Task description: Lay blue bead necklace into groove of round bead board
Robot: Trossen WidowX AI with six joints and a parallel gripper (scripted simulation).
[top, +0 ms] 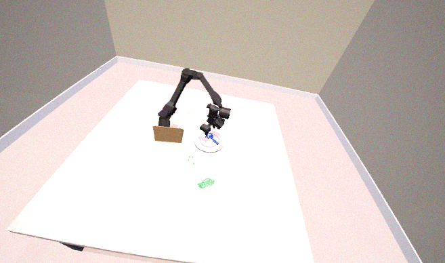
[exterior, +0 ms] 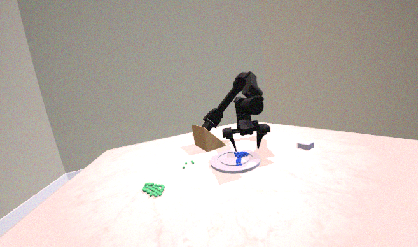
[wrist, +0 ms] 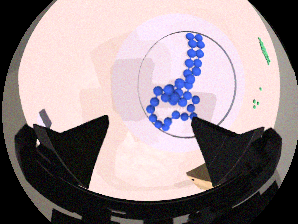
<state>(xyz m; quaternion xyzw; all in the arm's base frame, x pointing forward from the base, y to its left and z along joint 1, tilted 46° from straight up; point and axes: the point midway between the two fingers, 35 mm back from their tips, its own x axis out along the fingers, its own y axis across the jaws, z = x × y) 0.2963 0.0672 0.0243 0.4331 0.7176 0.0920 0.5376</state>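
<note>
My gripper tip is now 70 mm to the left of the round white bead board and 20 mm above it. From my gripper tip the other things lie so: small grey block: 230 mm to the left, 110 mm ahead, 20 mm below.
</note>
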